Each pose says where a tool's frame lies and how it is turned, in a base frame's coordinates. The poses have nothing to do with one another.
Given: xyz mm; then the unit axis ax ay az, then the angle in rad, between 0 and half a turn.
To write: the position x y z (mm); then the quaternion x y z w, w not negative. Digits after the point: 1 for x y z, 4 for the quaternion.
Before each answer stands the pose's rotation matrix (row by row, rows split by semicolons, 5 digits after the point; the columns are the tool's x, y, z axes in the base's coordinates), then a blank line. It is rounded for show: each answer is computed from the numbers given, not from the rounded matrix.
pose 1, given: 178.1 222.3 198.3 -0.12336 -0.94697 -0.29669 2.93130
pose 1, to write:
-0.94787 0.29300 -0.12528; 0.16913 0.79579 0.58148; 0.27007 0.52998 -0.80386

178.1 222.3 198.3 -0.1227 -0.9417 -0.2951 0.1050
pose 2, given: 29.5 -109.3 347.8 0.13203 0.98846 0.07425 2.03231
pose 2, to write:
-0.42011 0.12214 0.89922; 0.25510 0.96684 -0.01214; -0.87088 0.22429 -0.43734

29.5 -109.3 347.8 0.1122 0.8403 0.0631 0.5266
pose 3, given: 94.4 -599.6 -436.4 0.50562 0.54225 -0.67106 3.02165
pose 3, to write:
-0.48335 0.62667 -0.61128; 0.46608 -0.40686 -0.78564; -0.74104 -0.66464 -0.09542

94.4 -599.6 -436.4 0.5047 0.5413 -0.6699 0.0599
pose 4, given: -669.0 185.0 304.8 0.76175 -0.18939 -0.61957 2.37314
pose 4, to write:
0.27848 0.18262 -0.94292; -0.67861 -0.65733 -0.32773; -0.67966 0.73114 -0.05912

-669.0 185.0 304.8 0.7062 -0.1756 -0.5744 0.3748
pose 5, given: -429.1 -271.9 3.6 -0.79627 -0.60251 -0.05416 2.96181
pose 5, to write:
0.27399 0.96148 -0.02218; 0.94211 -0.26370 0.20712; 0.19330 -0.07765 -0.97806

-429.1 -271.9 3.6 -0.7931 -0.6001 -0.0539 0.0898
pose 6, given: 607.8 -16.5 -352.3 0.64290 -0.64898 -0.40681 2.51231
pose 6, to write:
-0.06097 -0.51511 -0.85495; -0.99398 -0.04677 0.09907; -0.09101 0.85585 -0.50916

607.8 -16.5 -352.3 0.6113 -0.6171 -0.3868 0.3095
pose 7, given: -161.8 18.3 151.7 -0.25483 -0.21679 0.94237 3.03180
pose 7, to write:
-0.86449 0.00690 -0.50260; 0.21341 -0.90027 -0.37944; -0.45509 -0.43529 0.77680

-161.8 18.3 151.7 -0.2544 -0.2165 0.9410 0.0549
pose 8, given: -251.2 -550.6 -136.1 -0.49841 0.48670 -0.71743 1.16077
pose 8, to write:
0.54802 0.51209 0.66139; -0.80384 0.54108 0.24712; -0.23132 -0.66708 0.70816

-251.2 -550.6 -136.1 -0.2733 0.2669 -0.3934 0.8363
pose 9, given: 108.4 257.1 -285.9 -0.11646 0.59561 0.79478 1.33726
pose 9, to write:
0.24184 -0.82652 0.50830; 0.71990 0.50408 0.47713; -0.65059 0.25053 0.71692

108.4 257.1 -285.9 -0.0722 0.3692 0.4927 0.7847
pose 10, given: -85.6 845.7 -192.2 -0.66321 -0.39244 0.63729 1.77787
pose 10, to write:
0.32468 -0.30989 -0.89361; 0.93746 -0.01992 0.34752; -0.12550 -0.95056 0.28404

-85.6 845.7 -192.2 -0.5149 -0.3047 0.4948 0.6302
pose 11, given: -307.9 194.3 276.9 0.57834 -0.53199 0.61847 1.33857
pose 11, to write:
0.48764 -0.83873 -0.24234; 0.36501 0.44802 -0.81612; 0.79308 0.30952 0.52462

-307.9 194.3 276.9 0.3588 -0.3301 0.3837 0.7843
